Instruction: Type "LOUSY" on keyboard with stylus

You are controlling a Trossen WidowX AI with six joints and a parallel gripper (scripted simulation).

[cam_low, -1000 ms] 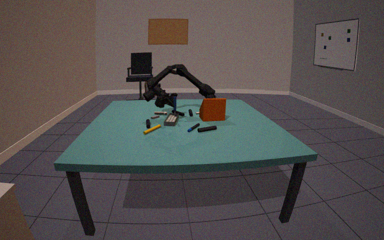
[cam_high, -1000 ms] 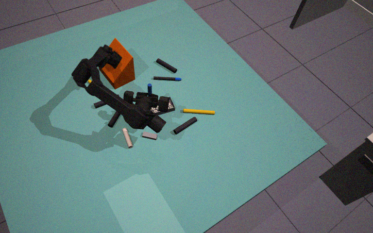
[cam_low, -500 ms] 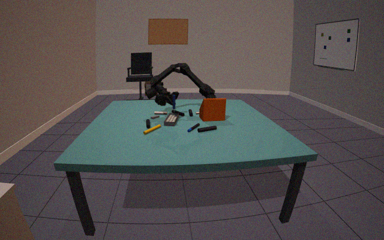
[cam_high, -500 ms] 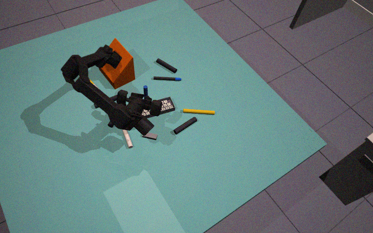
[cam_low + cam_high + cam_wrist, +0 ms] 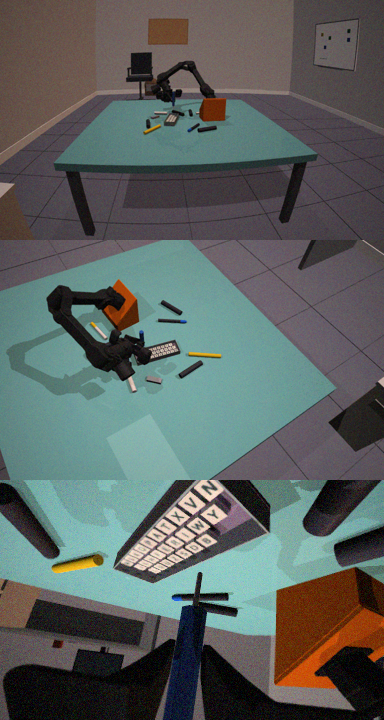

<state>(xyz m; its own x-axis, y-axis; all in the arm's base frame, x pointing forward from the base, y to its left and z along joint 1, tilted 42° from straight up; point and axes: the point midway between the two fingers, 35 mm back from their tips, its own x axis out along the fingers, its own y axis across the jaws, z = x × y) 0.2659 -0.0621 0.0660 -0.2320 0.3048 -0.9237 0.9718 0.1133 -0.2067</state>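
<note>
Right now the grey block is 120 mm ahead of my gripper tip, 110 mm below it and 40 mm to the right of it. The rest, counted from my gripper tip: stylus (10 mm below); blue-tipped pen (260 mm to the left, 110 mm below, 60 mm behind); whitish cylinder (120 mm to the right, 110 mm below, 70 mm ahead).
</note>
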